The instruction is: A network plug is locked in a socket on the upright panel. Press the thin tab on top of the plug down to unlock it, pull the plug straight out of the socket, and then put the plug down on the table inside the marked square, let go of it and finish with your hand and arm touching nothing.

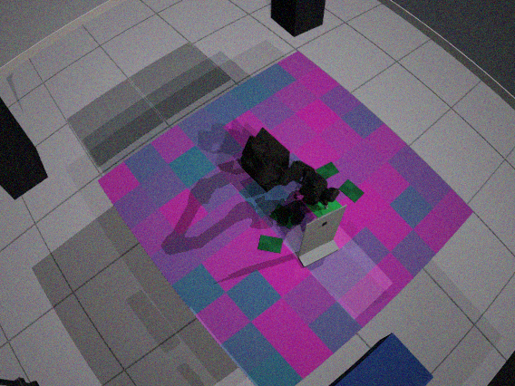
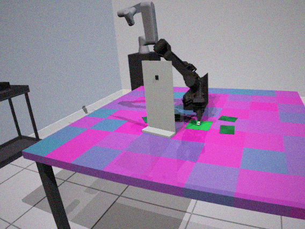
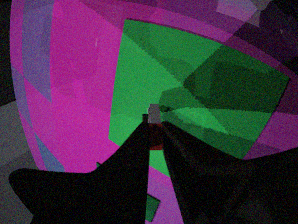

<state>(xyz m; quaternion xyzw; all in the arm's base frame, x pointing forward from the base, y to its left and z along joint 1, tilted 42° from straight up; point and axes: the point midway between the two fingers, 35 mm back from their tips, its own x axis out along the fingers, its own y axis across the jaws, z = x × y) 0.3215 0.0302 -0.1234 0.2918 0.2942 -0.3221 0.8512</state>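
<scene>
Now: gripper tip 2 cm above the green marked square and 1 cm past it. Also, from my gripper tip: grey panel: 16 cm to the right, 14 cm above, 13 cm ahead; then network plug: right at my gripper tip.
</scene>
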